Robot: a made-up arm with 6 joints. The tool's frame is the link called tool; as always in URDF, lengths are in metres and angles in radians. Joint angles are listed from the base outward. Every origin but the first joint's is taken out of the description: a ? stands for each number. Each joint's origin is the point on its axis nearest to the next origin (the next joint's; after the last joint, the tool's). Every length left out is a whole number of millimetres.
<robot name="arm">
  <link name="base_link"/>
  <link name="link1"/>
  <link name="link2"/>
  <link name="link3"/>
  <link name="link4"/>
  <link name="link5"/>
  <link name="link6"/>
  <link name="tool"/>
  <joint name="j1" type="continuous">
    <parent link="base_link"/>
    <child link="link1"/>
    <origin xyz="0.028 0.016 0.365" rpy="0 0 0"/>
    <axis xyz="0 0 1"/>
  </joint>
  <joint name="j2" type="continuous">
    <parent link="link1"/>
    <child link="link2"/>
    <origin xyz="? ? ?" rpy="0 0 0"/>
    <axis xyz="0 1 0"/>
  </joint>
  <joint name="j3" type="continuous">
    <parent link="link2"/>
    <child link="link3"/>
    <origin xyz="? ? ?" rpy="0 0 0"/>
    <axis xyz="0 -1 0"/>
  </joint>
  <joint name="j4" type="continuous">
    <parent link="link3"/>
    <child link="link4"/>
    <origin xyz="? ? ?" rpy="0 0 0"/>
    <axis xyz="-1 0 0"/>
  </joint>
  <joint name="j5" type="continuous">
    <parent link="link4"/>
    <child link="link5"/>
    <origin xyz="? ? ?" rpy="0 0 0"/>
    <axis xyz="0 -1 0"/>
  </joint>
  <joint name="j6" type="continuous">
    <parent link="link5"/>
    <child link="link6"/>
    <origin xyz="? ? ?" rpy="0 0 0"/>
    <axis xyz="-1 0 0"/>
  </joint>
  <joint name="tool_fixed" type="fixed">
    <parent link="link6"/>
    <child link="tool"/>
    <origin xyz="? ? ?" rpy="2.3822 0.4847 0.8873"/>
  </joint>
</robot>
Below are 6 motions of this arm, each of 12 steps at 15 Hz.
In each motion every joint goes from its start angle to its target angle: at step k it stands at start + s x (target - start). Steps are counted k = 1, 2, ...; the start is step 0. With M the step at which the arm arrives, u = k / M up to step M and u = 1 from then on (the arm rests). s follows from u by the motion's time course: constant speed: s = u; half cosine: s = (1 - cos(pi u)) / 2; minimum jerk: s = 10 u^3 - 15 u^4 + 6 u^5.
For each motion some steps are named. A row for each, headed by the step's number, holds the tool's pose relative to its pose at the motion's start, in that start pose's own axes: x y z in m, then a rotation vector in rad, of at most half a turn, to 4 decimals.
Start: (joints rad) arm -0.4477 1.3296 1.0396 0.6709 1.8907 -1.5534
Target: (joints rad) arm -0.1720 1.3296 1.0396 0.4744 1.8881 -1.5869
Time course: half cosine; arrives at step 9
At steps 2, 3, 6, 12:
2: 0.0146 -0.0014 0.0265 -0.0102 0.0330 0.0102
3: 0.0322 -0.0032 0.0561 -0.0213 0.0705 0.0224
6: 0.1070 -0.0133 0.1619 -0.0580 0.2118 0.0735
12: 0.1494 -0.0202 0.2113 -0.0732 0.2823 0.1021

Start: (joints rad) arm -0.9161 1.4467 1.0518 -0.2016 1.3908 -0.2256
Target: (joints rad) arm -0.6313 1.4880 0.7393 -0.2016 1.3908 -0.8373
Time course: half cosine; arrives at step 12
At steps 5, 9, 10, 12:
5: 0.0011 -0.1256 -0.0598 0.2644 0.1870 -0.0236
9: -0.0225 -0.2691 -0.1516 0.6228 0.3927 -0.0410
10: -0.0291 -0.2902 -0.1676 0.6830 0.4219 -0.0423
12: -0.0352 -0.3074 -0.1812 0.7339 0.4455 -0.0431

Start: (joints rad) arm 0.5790 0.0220 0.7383 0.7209 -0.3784 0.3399
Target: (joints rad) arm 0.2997 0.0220 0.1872 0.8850 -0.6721 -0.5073
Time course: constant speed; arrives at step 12
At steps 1, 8, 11, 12:
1: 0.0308 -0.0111 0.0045 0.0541 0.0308 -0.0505
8: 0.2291 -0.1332 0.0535 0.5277 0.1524 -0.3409
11: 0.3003 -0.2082 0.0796 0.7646 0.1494 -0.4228
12: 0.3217 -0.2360 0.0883 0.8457 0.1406 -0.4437

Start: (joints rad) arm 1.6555 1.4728 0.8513 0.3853 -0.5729 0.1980
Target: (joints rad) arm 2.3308 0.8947 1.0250 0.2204 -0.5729 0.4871
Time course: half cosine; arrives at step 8
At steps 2, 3, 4, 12:
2: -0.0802 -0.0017 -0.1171 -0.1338 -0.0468 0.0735
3: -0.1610 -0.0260 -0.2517 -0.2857 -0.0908 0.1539
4: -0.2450 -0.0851 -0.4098 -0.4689 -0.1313 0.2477
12: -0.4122 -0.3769 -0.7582 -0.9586 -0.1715 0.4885

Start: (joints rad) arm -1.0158 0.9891 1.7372 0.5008 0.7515 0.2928
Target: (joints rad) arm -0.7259 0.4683 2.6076 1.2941 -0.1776 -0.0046
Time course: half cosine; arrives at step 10
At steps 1, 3, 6, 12:
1: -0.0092 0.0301 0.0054 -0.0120 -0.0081 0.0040
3: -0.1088 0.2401 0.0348 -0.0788 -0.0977 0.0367
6: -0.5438 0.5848 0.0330 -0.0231 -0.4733 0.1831
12: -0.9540 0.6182 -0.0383 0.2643 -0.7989 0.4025

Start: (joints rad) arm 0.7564 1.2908 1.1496 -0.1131 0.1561 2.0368
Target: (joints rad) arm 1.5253 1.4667 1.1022 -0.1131 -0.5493 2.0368
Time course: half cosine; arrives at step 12
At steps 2, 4, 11, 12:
2: -0.0279 0.0362 -0.0345 -0.0698 0.0382 0.0271
4: -0.1124 0.1215 -0.1321 -0.2685 0.1299 0.0957
11: -0.5130 0.2475 -0.5331 -1.1488 0.2957 0.2672
12: -0.5224 0.2463 -0.5421 -1.1701 0.2954 0.2688

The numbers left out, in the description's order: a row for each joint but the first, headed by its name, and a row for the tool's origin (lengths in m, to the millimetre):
j2: -0.018 -0.008 0
j3: 0.012 0 0.304
j4: 0.737 0 0.028
j5: 0 -0.147 -0.029
j6: 0.049 0 -0.025
tool: 0 0.026 0.005

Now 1 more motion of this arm.
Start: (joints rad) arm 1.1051 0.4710 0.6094 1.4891 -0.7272 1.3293
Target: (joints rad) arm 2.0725 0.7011 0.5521 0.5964 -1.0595 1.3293
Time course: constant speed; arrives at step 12
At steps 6, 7, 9, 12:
6: -0.4157 0.0196 -0.1068 -0.2721 0.1351 0.5217
7: -0.4850 0.0042 -0.1363 -0.3404 0.1415 0.5954
9: -0.6173 -0.0429 -0.2056 -0.4926 0.1383 0.7271
12: -0.7889 -0.1504 -0.3344 -0.7516 0.0915 0.8794

